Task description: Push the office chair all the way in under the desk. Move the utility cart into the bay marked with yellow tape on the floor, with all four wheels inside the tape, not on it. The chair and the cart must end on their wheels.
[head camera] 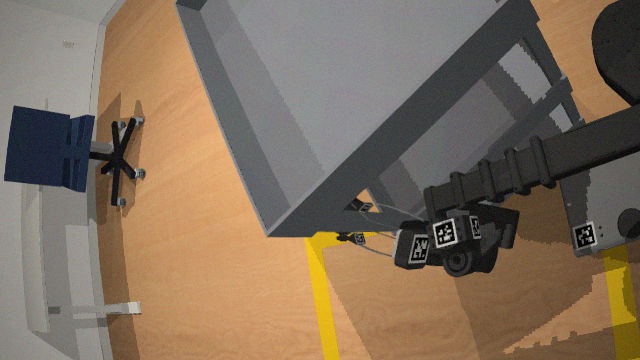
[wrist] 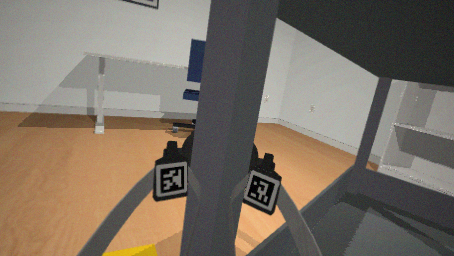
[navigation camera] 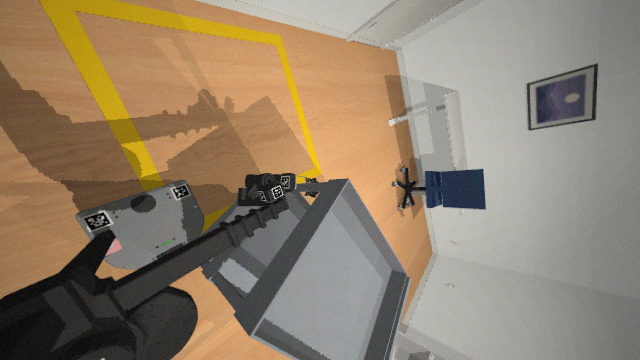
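Seen in the pictures: robot's base, origin of its link: [head camera: 628, 222] [navigation camera: 143, 202].
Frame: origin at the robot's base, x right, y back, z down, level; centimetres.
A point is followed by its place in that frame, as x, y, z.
Note:
The grey utility cart [head camera: 400, 120] {25.4, 19.0, -84.1} [navigation camera: 299, 240] {24.3, 19.5, -82.7} [wrist: 230, 100] stands upright at an angle, its corner over the near edge of the yellow tape [head camera: 316, 270] {113.9, 12.3, -0.1} [navigation camera: 297, 100] {115.5, -38.2, -0.1} [wrist: 131, 251]. Its wheels are hidden. My gripper [head camera: 348, 221] {50.2, 14.9, -66.5} [navigation camera: 311, 187] {50.2, 14.9, -66.5} [wrist: 219, 152] {50.2, 14.9, -66.5} is shut on the cart's corner post, one finger on each side. The blue office chair [head camera: 40, 145] {247.6, 102.5, -76.6} [navigation camera: 464, 189] {247.9, 101.7, -81.3} [wrist: 196, 60] stands on its wheels by the far wall, at the desk [head camera: 37, 280] {283.7, 26.6, -72.1} [navigation camera: 455, 130] {295.2, 40.2, -72.1} [wrist: 101, 95]. The post hides part of it in the wrist view. I cannot tell how far under the desk it is.
My robot base [head camera: 610, 200] {4.0, 6.7, -16.0} [navigation camera: 150, 220] {-0.8, 7.2, -15.9} stands beside the cart, across part of the tape. My arm [head camera: 590, 150] {4.7, 9.6, -77.5} [navigation camera: 200, 252] {4.5, 10.1, -77.5} reaches over the floor to the cart post. A white shelf unit [wrist: 425, 132] stands behind the cart at the right of the wrist view.

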